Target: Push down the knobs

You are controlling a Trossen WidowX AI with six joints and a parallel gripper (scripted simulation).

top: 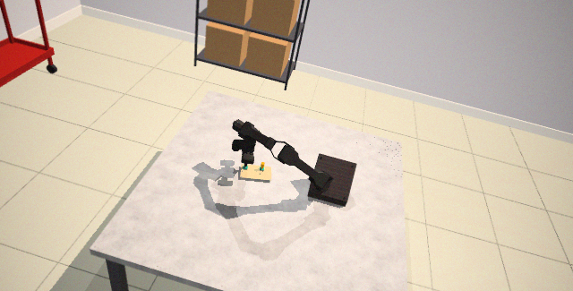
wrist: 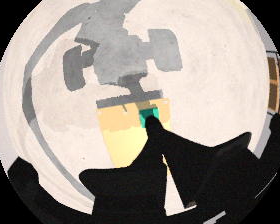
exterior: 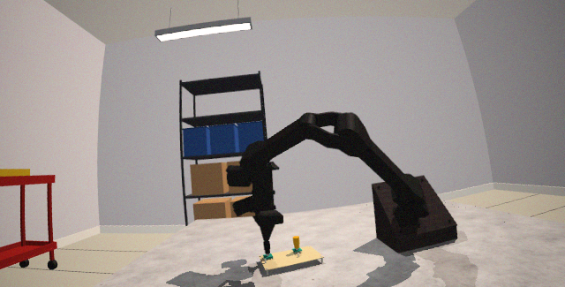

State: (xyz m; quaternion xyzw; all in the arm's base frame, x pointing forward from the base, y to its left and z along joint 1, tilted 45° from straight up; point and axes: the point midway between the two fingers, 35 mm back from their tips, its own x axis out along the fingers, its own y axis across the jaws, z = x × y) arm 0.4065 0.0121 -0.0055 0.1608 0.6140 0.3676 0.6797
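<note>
My gripper tip is 20 mm above the black knob. Round my gripper tip: orange knob: 80 mm behind, 30 mm to the right, 20 mm below.
</note>
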